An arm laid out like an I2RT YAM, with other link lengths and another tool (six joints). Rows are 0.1 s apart.
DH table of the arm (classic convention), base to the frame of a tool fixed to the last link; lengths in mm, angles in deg. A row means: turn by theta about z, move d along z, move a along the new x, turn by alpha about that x. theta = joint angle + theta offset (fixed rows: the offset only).
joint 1: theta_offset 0, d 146.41, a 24.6, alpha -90
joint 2: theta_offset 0, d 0, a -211.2, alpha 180
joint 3: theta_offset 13.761, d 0, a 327.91, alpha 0
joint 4: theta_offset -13.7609, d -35.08, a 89.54, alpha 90
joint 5: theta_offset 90, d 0, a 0, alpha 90
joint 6: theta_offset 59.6, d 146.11, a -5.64, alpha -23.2
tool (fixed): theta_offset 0, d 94.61, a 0, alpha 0
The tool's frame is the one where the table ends.
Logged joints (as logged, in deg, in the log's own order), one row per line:
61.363 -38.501 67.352 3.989 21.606 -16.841
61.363 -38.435 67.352 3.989 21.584 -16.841
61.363 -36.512 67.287 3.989 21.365 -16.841
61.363 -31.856 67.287 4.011 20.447 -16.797
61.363 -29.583 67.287 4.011 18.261 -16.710
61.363 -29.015 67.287 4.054 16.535 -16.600
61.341 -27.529 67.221 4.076 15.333 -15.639
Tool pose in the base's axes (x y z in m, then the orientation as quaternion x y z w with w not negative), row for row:
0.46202 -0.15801 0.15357 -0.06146 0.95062 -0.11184 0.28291
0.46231 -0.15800 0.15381 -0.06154 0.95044 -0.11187 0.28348
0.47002 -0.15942 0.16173 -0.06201 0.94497 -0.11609 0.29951
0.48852 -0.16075 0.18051 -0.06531 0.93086 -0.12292 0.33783
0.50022 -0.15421 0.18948 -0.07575 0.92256 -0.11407 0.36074
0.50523 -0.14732 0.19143 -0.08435 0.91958 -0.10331 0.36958
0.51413 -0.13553 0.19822 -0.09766 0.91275 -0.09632 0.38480
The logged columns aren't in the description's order. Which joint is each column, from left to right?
Columns, left to right: joint 3, joint 4, joint 2, joint 6, joint 5, joint 1.
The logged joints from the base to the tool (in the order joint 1, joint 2, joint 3, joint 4, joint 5, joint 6), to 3 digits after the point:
-16.841 67.352 61.363 -38.501 21.606 3.989
-16.841 67.352 61.363 -38.435 21.584 3.989
-16.841 67.287 61.363 -36.512 21.365 3.989
-16.797 67.287 61.363 -31.856 20.447 4.011
-16.710 67.287 61.363 -29.583 18.261 4.011
-16.600 67.287 61.363 -29.015 16.535 4.054
-15.639 67.221 61.341 -27.529 15.333 4.076

